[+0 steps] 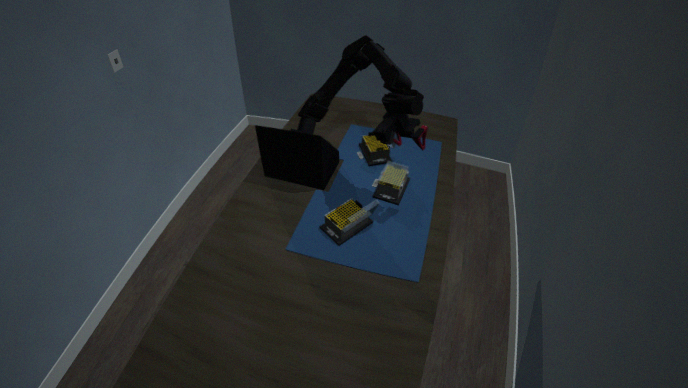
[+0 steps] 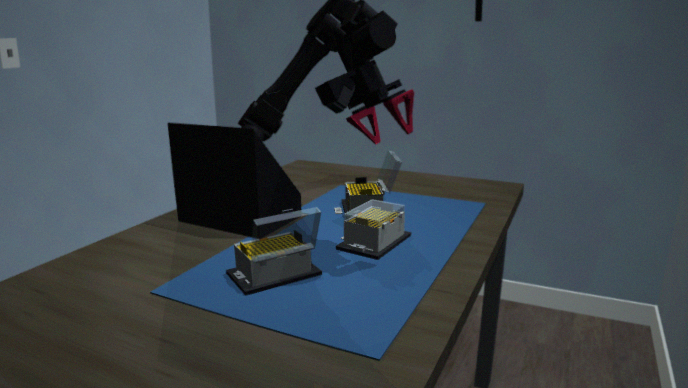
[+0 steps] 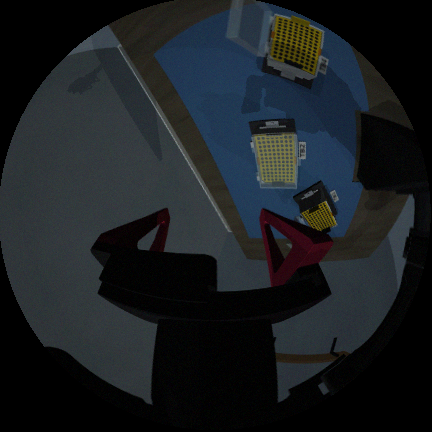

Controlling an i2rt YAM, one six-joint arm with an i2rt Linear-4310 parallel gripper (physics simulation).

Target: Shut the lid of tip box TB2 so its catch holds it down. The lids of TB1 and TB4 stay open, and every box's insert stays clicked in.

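Places are measured from the arm's base along level axes (x back, y right, z up), in centimetres.
Pixels of known places: gripper, fingertip midpoint: [image 1: 412,147] [image 2: 393,138] [image 3: 214,212]; arm's base at its link origin: [image 1: 303,138] [image 2: 240,156].
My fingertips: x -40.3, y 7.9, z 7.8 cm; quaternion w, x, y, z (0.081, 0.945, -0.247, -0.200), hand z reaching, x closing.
Observation:
Ahead of a thing's pixels: the offset from my fingertips to its top centre. "spot": to the spot under its first point. Level surfaces: height alone.
Tip box TB2 @(dx +6.3, dy -5.1, dz -16.7 cm) [image 1: 393,178] [image 2: 361,236] [image 3: 277,158] is the middle box, with a yellow insert under its clear lid. The lid lies down level over the box; whether the catch holds is too small to tell. The near box @(dx +19.7, dy +16.1, dz -17.8 cm) [image 1: 342,220] [image 2: 281,268] [image 3: 296,46] has its clear lid @(spot: dx +9.8, dy +18.4, dz -12.7 cm) [image 2: 310,225] [image 3: 249,31] tilted open. The far box @(dx +14.5, dy -25.0, dz -17.0 cm) [image 1: 376,148] [image 2: 364,189] [image 3: 319,215] has its lid @(spot: dx +8.1, dy -29.1, dz -13.8 cm) [image 2: 391,169] standing open. Which of these two is TB1 or TB4 I cannot read. Their inserts look seated. My gripper [image 1: 411,146] [image 2: 394,138] [image 3: 214,212] is open and empty, high above the far end.
The boxes stand on a blue mat @(dz -24.4 cm) [image 1: 385,260] [image 2: 345,320] [image 3: 210,115] on the wooden table @(dz -24.7 cm) [image 1: 280,300] [image 2: 100,320]. A large black block [image 1: 295,156] [image 2: 215,175] [image 3: 387,152] stands beside the mat by the arm's base. Walls rise behind the table.

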